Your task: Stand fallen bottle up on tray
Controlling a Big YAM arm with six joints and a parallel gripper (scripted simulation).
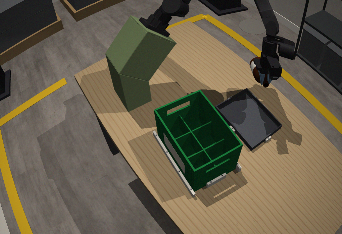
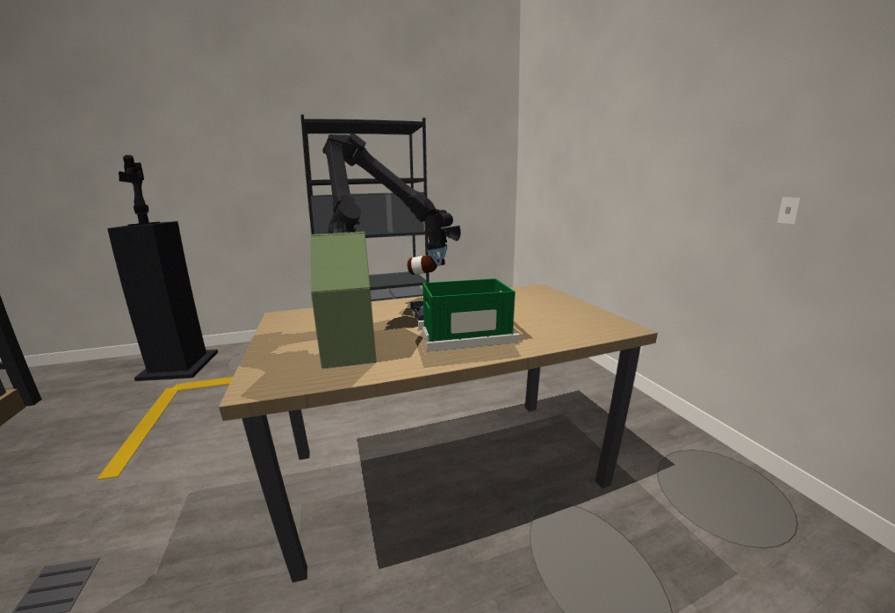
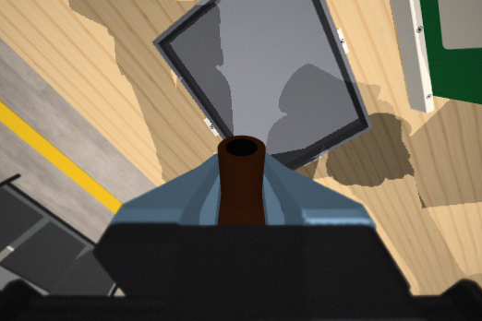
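My hand is 50 mm past the brown bottle, 30 mm to the right of it and 10 mm above it. Also, from my hand: dark grey tray (10 mm ahead, 50 mm to the right, 180 mm below); then green crate (40 mm ahead, 330 mm to the right, 110 mm below).
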